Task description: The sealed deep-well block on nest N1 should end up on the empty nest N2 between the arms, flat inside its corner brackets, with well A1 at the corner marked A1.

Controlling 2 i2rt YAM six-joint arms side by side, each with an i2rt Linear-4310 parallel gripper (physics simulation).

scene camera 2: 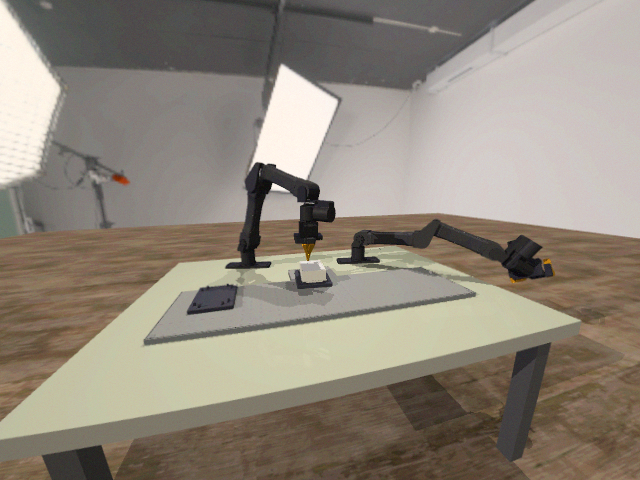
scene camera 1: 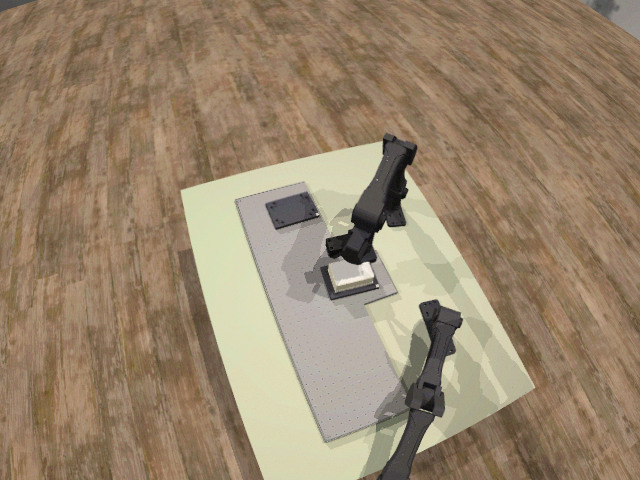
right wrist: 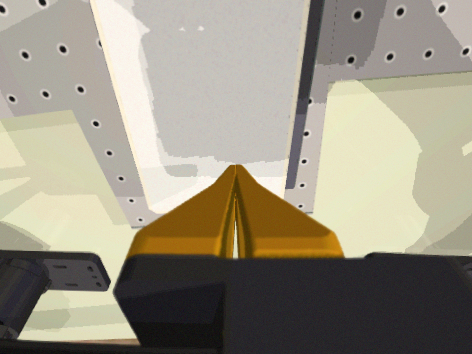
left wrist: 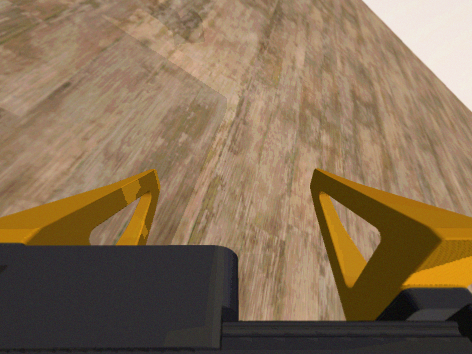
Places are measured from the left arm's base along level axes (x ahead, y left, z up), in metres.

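Pixels of known places: left gripper, fingertip midpoint: (scene camera 2: 539, 276) (left wrist: 235, 177); right gripper, fingertip midpoint: (scene camera 2: 307, 260) (right wrist: 235, 175); left arm's base at its link origin: (scene camera 2: 357, 261) (scene camera 1: 437, 328) (right wrist: 26, 267); right arm's base at its link origin: (scene camera 2: 248, 266) (scene camera 1: 390, 205).
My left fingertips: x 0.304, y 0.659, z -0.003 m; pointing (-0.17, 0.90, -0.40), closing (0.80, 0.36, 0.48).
Observation:
For each thing: its top centre in the pictures, then the offset to it from my left fingertips. Level surfaces: height alone.
- pale sealed deep-well block at its top centre: (right wrist: 209, 120) (scene camera 1: 351, 270) (scene camera 2: 311, 265) 0.066 m back, 0.893 m right, 0.069 m up
- dark nest N2 at its top centre: (right wrist: 212, 92) (scene camera 1: 350, 275) (scene camera 2: 312, 274) 0.065 m back, 0.894 m right, 0.033 m up
- Nest N1 at its top centre: (scene camera 2: 214, 292) (scene camera 1: 292, 207) 0.068 m ahead, 1.203 m right, 0.037 m up
- grey perforated plate at its surface level: 0.016 m up
- pale green table at its surface level: 0.003 m up
The pale sealed deep-well block (scene camera 1: 354, 283) (scene camera 2: 313, 274) (right wrist: 225, 100) sits on the dark nest N2 (scene camera 1: 354, 293) (scene camera 2: 313, 284) (right wrist: 304, 75) between the arms. It looks about level. Its seating inside the corner brackets and its A1 corner cannot be made out. Nest N1 (scene camera 1: 292, 210) (scene camera 2: 213, 298) is empty. My right gripper (scene camera 2: 308, 259) (right wrist: 235, 175) is shut and empty, pointing down with its tips at or just above the block's top; contact cannot be told. My left gripper (scene camera 2: 535, 274) (left wrist: 235, 177) is open and empty, out beyond the table's edge.
Both nests stand on a grey perforated plate (scene camera 1: 330, 351) (scene camera 2: 382, 298) on the pale green table (scene camera 1: 219, 268) (scene camera 2: 330, 346). The right arm's base (scene camera 2: 248, 262) and the left arm's base (scene camera 2: 357, 259) stand at the table's back in scene camera 2.

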